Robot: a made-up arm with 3 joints. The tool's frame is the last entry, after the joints. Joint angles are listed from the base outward.
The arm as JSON. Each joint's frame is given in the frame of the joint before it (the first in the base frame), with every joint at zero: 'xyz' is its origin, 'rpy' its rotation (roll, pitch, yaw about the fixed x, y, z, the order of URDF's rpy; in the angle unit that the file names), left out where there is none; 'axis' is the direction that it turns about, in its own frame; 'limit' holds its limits. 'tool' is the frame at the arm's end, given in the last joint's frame.
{
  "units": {
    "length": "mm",
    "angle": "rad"
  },
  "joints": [
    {
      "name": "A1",
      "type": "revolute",
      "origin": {
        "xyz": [
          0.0,
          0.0,
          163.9
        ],
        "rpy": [
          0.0,
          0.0,
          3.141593
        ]
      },
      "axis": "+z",
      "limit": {
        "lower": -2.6,
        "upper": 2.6
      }
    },
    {
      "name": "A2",
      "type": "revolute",
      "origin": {
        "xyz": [
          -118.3,
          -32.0,
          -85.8
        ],
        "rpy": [
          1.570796,
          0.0,
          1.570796
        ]
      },
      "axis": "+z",
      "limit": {
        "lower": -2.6,
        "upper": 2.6
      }
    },
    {
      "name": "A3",
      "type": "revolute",
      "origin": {
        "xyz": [
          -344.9,
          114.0,
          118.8
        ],
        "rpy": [
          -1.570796,
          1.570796,
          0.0
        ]
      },
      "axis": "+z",
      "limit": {
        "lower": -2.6,
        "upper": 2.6
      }
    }
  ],
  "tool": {
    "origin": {
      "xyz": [
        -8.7,
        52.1,
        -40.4
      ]
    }
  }
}
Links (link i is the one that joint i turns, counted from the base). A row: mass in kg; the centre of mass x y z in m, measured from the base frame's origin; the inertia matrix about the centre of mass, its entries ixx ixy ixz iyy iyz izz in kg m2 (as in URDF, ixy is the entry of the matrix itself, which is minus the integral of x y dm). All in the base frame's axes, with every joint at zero. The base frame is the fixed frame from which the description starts. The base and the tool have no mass.
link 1: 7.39; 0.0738 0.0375 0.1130; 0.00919 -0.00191 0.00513 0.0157 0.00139 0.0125
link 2: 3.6; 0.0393 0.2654 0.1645; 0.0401 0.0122 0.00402 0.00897 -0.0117 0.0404
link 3: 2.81; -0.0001 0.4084 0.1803; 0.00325 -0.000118 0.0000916 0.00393 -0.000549 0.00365
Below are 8 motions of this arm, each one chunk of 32 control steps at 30 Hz.
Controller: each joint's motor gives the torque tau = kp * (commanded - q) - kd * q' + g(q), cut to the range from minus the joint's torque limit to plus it. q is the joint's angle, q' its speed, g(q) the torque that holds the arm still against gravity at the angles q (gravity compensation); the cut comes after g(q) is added. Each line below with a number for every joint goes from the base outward.
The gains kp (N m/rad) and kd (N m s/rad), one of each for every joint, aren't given. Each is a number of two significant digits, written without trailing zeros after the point. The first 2 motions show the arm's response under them.
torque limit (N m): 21 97 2.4
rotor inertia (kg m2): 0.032 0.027 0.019
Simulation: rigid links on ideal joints. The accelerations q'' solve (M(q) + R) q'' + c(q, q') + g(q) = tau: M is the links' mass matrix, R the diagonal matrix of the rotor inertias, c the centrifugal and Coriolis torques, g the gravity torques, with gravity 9.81 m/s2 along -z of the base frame. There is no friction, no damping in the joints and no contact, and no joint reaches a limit. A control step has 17 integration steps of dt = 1/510 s. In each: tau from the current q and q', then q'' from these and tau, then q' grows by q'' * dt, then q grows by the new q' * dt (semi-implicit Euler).
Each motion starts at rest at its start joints. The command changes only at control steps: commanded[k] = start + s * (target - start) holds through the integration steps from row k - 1 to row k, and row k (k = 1, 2, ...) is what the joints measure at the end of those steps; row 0 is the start. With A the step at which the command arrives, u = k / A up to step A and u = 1 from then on. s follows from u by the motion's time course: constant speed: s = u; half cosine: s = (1 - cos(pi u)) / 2; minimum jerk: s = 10 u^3 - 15 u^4 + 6 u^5; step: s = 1 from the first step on.
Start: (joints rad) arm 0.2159 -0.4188 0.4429
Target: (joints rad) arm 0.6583 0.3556 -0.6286
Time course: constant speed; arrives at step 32
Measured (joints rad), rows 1 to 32:
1: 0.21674 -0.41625 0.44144
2: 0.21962 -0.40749 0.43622
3: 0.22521 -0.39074 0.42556
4: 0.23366 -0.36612 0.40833
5: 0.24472 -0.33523 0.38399
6: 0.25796 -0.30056 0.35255
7: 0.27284 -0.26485 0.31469
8: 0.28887 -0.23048 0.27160
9: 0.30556 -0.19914 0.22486
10: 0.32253 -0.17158 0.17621
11: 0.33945 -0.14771 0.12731
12: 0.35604 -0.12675 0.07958
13: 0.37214 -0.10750 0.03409
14: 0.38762 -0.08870 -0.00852
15: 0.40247 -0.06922 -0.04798
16: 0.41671 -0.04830 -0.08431
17: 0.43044 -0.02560 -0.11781
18: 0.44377 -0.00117 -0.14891
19: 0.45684 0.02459 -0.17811
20: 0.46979 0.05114 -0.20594
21: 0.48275 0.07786 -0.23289
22: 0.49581 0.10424 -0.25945
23: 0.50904 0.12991 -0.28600
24: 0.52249 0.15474 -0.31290
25: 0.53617 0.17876 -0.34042
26: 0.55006 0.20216 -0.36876
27: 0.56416 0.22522 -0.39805
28: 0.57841 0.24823 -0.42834
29: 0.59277 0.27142 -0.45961
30: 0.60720 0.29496 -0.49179
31: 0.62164 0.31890 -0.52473
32: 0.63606 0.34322 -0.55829
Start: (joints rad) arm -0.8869 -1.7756 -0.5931
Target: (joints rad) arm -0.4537 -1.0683 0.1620
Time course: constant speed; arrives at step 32
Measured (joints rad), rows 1 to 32:
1: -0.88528 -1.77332 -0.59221
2: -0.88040 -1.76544 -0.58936
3: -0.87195 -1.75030 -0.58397
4: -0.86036 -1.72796 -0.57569
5: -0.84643 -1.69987 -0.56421
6: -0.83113 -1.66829 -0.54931
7: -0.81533 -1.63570 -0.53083
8: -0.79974 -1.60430 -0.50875
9: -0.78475 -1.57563 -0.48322
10: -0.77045 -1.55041 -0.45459
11: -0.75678 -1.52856 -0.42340
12: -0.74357 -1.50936 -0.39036
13: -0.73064 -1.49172 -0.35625
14: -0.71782 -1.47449 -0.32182
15: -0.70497 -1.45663 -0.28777
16: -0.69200 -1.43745 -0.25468
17: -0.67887 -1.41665 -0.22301
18: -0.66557 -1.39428 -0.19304
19: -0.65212 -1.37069 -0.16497
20: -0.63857 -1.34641 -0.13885
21: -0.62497 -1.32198 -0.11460
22: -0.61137 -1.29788 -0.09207
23: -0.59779 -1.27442 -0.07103
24: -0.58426 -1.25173 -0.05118
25: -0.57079 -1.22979 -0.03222
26: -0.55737 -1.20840 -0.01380
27: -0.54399 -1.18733 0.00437
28: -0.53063 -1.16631 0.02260
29: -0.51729 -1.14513 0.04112
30: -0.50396 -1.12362 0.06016
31: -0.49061 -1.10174 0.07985
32: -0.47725 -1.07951 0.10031
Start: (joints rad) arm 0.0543 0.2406 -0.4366
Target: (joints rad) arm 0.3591 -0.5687 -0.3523
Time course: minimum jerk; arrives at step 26
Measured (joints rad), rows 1 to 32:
1: 0.05431 0.24055 -0.43660
2: 0.05437 0.24014 -0.43661
3: 0.05461 0.23851 -0.43665
4: 0.05526 0.23425 -0.43677
5: 0.05667 0.22554 -0.43706
6: 0.05924 0.21051 -0.43759
7: 0.06344 0.18755 -0.43844
8: 0.06974 0.15558 -0.43959
9: 0.07859 0.11432 -0.44094
10: 0.09038 0.06429 -0.44222
11: 0.10541 0.00675 -0.44300
12: 0.12384 -0.05642 -0.44274
13: 0.14567 -0.12299 -0.44076
14: 0.17066 -0.19060 -0.43633
15: 0.19827 -0.25699 -0.42868
16: 0.22760 -0.32013 -0.41714
17: 0.25742 -0.37841 -0.40118
18: 0.28626 -0.43060 -0.38066
19: 0.31259 -0.47590 -0.35590
20: 0.33506 -0.51382 -0.32783
21: 0.35277 -0.54416 -0.29795
22: 0.36535 -0.56691 -0.26823
23: 0.37304 -0.58224 -0.24082
24: 0.37653 -0.59058 -0.21779
25: 0.37676 -0.59264 -0.20088
26: 0.37479 -0.58958 -0.19129
27: 0.37164 -0.58304 -0.18964
28: 0.36813 -0.57497 -0.19592
29: 0.36487 -0.56723 -0.20950
30: 0.36218 -0.56126 -0.22924
31: 0.36018 -0.55786 -0.25361
32: 0.35883 -0.55721 -0.28088

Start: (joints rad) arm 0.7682 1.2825 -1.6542
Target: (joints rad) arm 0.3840 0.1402 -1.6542
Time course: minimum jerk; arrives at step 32
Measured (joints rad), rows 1 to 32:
1: 0.76819 1.28246 -1.65419
2: 0.76807 1.28211 -1.65406
3: 0.76763 1.28071 -1.65358
4: 0.76651 1.27705 -1.65236
5: 0.76431 1.26958 -1.64996
6: 0.76066 1.25667 -1.64594
7: 0.75530 1.23685 -1.63996
8: 0.74811 1.20913 -1.63178
9: 0.73909 1.17304 -1.62133
10: 0.72835 1.12869 -1.60867
11: 0.71602 1.07676 -1.59403
12: 0.70222 1.01830 -1.57781
13: 0.68705 0.95461 -1.56057
14: 0.67055 0.88709 -1.54298
15: 0.65275 0.81714 -1.52585
16: 0.63369 0.74602 -1.51001
17: 0.61340 0.67489 -1.49632
18: 0.59194 0.60478 -1.48560
19: 0.56946 0.53663 -1.47858
20: 0.54613 0.47131 -1.47592
21: 0.52222 0.40965 -1.47811
22: 0.49808 0.35246 -1.48553
23: 0.47415 0.30051 -1.49833
24: 0.45092 0.25448 -1.51645
25: 0.42895 0.21496 -1.53951
26: 0.40882 0.18238 -1.56683
27: 0.39109 0.15695 -1.59742
28: 0.37623 0.13863 -1.62993
29: 0.36461 0.12711 -1.66280
30: 0.35643 0.12176 -1.69428
31: 0.35169 0.12160 -1.72261
32: 0.35020 0.12532 -1.74616

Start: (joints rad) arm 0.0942 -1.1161 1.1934
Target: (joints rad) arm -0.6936 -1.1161 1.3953
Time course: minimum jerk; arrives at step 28
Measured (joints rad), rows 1 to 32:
1: 0.09414 -1.11610 1.19342
2: 0.09364 -1.11610 1.19354
3: 0.09186 -1.11612 1.19400
4: 0.08772 -1.11614 1.19506
5: 0.08007 -1.11617 1.19703
6: 0.06794 -1.11620 1.20016
7: 0.05063 -1.11619 1.20462
8: 0.02774 -1.11614 1.21052
9: -0.00080 -1.11601 1.21786
10: -0.03480 -1.11577 1.22657
11: -0.07383 -1.11543 1.23652
12: -0.11728 -1.11501 1.24753
13: -0.16435 -1.11452 1.25937
14: -0.21417 -1.11402 1.27181
15: -0.26574 -1.11355 1.28459
16: -0.31802 -1.11318 1.29746
17: -0.36996 -1.11294 1.31018
18: -0.42050 -1.11286 1.32253
19: -0.46863 -1.11295 1.33433
20: -0.51343 -1.11321 1.34541
21: -0.55407 -1.11360 1.35564
22: -0.58987 -1.11409 1.36493
23: -0.62033 -1.11461 1.37318
24: -0.64518 -1.11513 1.38035
25: -0.66436 -1.11558 1.38639
26: -0.67813 -1.11594 1.39132
27: -0.68704 -1.11618 1.39516
28: -0.69198 -1.11631 1.39801
29: -0.69414 -1.11634 1.40003
30: -0.69472 -1.11630 1.40139
31: -0.69458 -1.11623 1.40220
32: -0.69424 -1.11615 1.40256

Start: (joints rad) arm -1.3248 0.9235 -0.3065
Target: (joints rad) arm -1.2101 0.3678 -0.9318
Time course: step
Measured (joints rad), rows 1 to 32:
1: -1.31967 0.86507 -0.32255
2: -1.30688 0.72219 -0.36345
3: -1.28906 0.53844 -0.41979
4: -1.26789 0.35705 -0.48542
5: -1.24483 0.21272 -0.56013
6: -1.22191 0.12653 -0.64696
7: -1.20152 0.10438 -0.74659
8: -1.18554 0.13860 -0.85327
9: -1.17463 0.21176 -0.95515
10: -1.16859 0.30175 -1.03897
11: -1.16694 0.38706 -1.09557
12: -1.16921 0.45119 -1.12230
13: -1.17482 0.48532 -1.12188
14: -1.18287 0.48863 -1.09973
15: -1.19218 0.46686 -1.06220
16: -1.20155 0.42962 -1.01594
17: -1.21003 0.38763 -0.96768
18: -1.21699 0.35027 -0.92354
19: -1.22208 0.32401 -0.88817
20: -1.22520 0.31180 -0.86403
21: -1.22643 0.31320 -0.85130
22: -1.22602 0.32519 -0.84838
23: -1.22431 0.34328 -0.85270
24: -1.22170 0.36268 -0.86147
25: -1.21859 0.37927 -0.87229
26: -1.21535 0.39031 -0.88339
27: -1.21227 0.39470 -0.89370
28: -1.20958 0.39287 -0.90273
29: -1.20739 0.38643 -0.91046
30: -1.20578 0.37756 -0.91718
31: -1.20475 0.36851 -0.92324
32: -1.20428 0.36111 -0.92899

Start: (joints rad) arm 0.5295 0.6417 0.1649
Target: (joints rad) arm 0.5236 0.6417 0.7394
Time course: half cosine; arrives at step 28
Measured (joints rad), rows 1 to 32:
1: 0.52950 0.64170 0.16495
2: 0.52948 0.64170 0.16525
3: 0.52944 0.64170 0.16614
4: 0.52934 0.64170 0.16808
5: 0.52918 0.64171 0.17158
6: 0.52894 0.64171 0.17721
7: 0.52862 0.64172 0.18546
8: 0.52822 0.64173 0.19681
9: 0.52775 0.64174 0.21161
10: 0.52722 0.64176 0.23012
11: 0.52667 0.64177 0.25246
12: 0.52611 0.64179 0.27861
13: 0.52557 0.64181 0.30841
14: 0.52509 0.64182 0.34157
15: 0.52469 0.64184 0.37767
16: 0.52438 0.64185 0.41618
17: 0.52418 0.64186 0.45650
18: 0.52409 0.64186 0.49794
19: 0.52411 0.64185 0.53977
20: 0.52423 0.64182 0.58125
21: 0.52442 0.64179 0.62161
22: 0.52468 0.64175 0.66012
23: 0.52497 0.64170 0.69607
24: 0.52527 0.64165 0.72880
25: 0.52555 0.64159 0.75772
26: 0.52580 0.64154 0.78232
27: 0.52601 0.64149 0.80217
28: 0.52615 0.64145 0.81694
29: 0.52624 0.64143 0.82644
30: 0.52627 0.64141 0.83074
31: 0.52624 0.64142 0.83015
32: 0.52614 0.64143 0.82517

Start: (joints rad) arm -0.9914 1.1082 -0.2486
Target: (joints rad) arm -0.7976 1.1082 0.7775
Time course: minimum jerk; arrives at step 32
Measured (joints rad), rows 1 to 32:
1: -0.99140 1.10820 -0.24860
2: -0.99137 1.10820 -0.24855
3: -0.99124 1.10820 -0.24836
4: -0.99091 1.10821 -0.24780
5: -0.99023 1.10822 -0.24651
6: -0.98900 1.10823 -0.24395
7: -0.98705 1.10825 -0.23946
8: -0.98420 1.10827 -0.23221
9: -0.98030 1.10828 -0.22131
10: -0.97525 1.10828 -0.20580
11: -0.96899 1.10826 -0.18477
12: -0.96152 1.10822 -0.15738
13: -0.95289 1.10817 -0.12295
14: -0.94319 1.10809 -0.08105
15: -0.93254 1.10801 -0.03146
16: -0.92112 1.10793 0.02570
17: -0.90909 1.10786 0.08999
18: -0.89666 1.10781 0.16066
19: -0.88402 1.10778 0.23666
20: -0.87139 1.10778 0.31666
21: -0.85897 1.10780 0.39911
22: -0.84699 1.10784 0.48228
23: -0.83566 1.10787 0.56436
24: -0.82519 1.10791 0.64347
25: -0.81579 1.10792 0.71778
26: -0.80762 1.10791 0.78556
27: -0.80082 1.10788 0.84525
28: -0.79547 1.10783 0.89552
29: -0.79160 1.10777 0.93536
30: -0.78914 1.10770 0.96409
31: -0.78799 1.10764 0.98146
32: -0.78794 1.10760 0.98767

